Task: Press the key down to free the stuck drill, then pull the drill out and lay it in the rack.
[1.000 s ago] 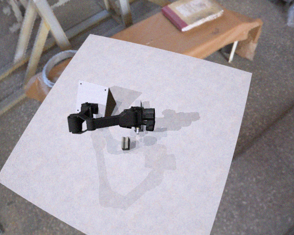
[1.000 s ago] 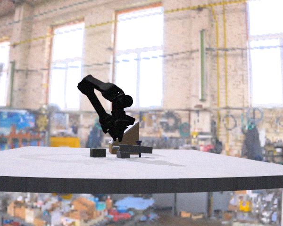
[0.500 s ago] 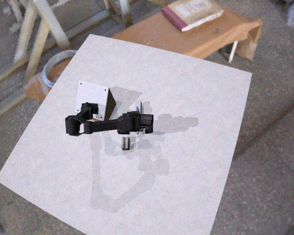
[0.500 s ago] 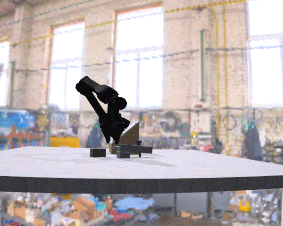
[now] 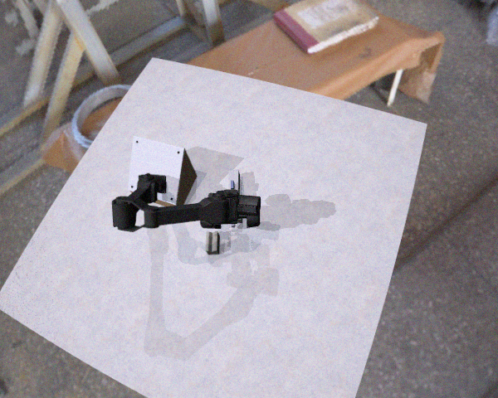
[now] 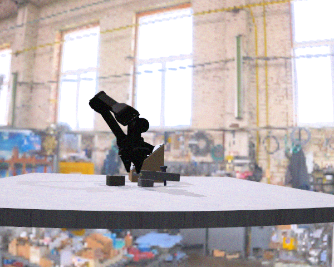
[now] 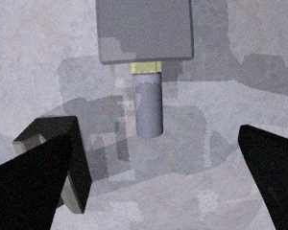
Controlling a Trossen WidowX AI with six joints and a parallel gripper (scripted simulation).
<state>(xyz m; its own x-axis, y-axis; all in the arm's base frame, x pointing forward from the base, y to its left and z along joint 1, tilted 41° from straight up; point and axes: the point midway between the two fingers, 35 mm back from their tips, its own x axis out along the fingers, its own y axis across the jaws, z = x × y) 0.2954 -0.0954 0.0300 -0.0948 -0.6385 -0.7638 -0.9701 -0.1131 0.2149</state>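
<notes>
Now: gripper tip 60 mm to the right of the drill, 20 mm past it and 10 mm above it. The rest, counted from my gripper tip: rack 70 mm behind, 60 mm to the right, 40 mm below; blue key 140 mm to the left, 40 mm behind.
</notes>
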